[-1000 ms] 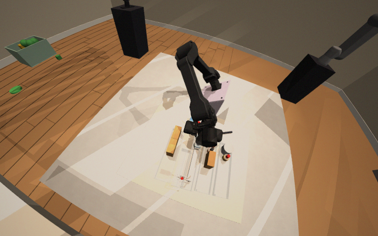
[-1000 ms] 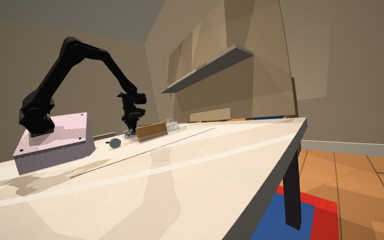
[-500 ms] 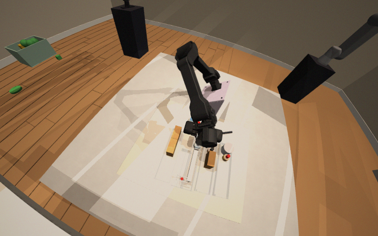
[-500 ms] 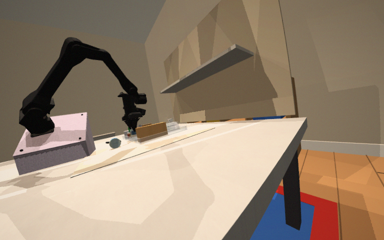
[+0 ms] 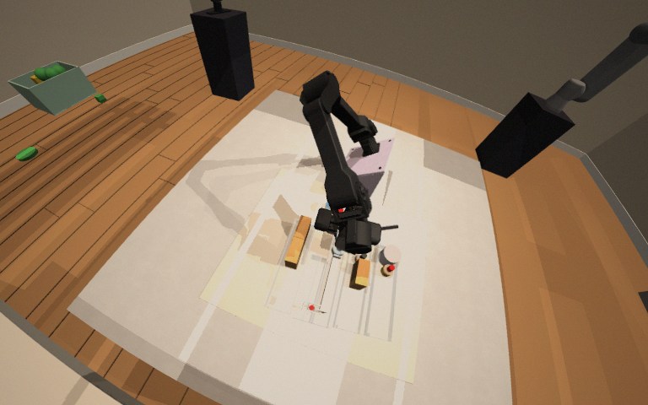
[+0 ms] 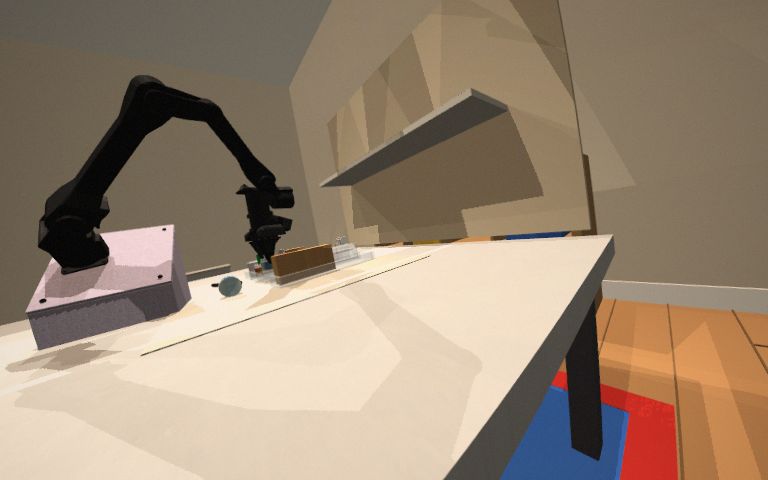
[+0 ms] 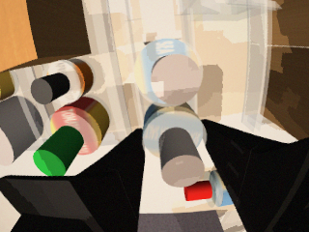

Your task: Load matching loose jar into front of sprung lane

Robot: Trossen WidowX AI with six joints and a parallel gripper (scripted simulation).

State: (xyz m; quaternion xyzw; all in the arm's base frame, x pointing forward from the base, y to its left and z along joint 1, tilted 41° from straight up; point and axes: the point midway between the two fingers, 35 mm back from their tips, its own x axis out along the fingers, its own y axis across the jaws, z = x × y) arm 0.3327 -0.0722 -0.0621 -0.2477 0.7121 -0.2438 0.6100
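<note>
The clear-walled lane lies 14 cm ahead of my gripper tip, 2 cm to the right of it and 3 cm below it. Also, from my gripper tip: black rod (10 cm behind, 14 cm to the left, 4 cm below); red-marked part (23 cm ahead, 3 cm to the right, 2 cm above).
</note>
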